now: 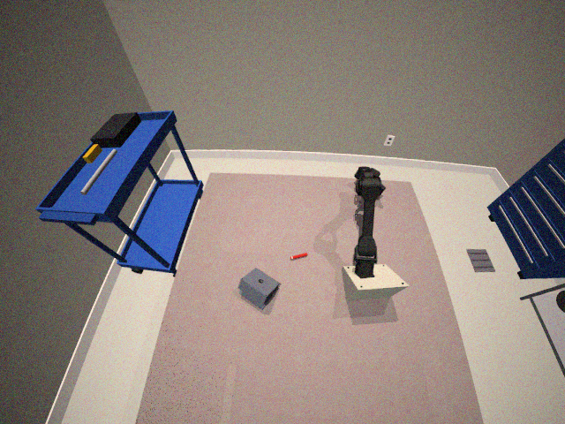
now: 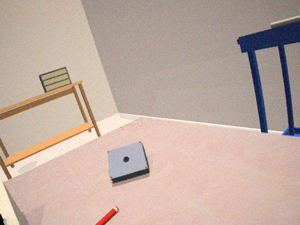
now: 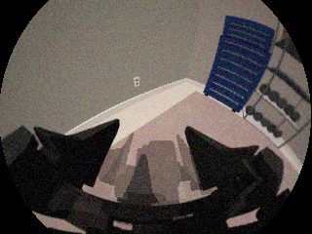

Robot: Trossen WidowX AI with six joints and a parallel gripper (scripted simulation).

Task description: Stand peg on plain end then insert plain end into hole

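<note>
The red peg is 52 cm ahead of my gripper tip, 43 cm to the left of it and 5 cm below it. From my gripper tip the other things lie so: sloped grey panel 70 cm ahead, 56 cm to the left, 1 cm below.
</note>
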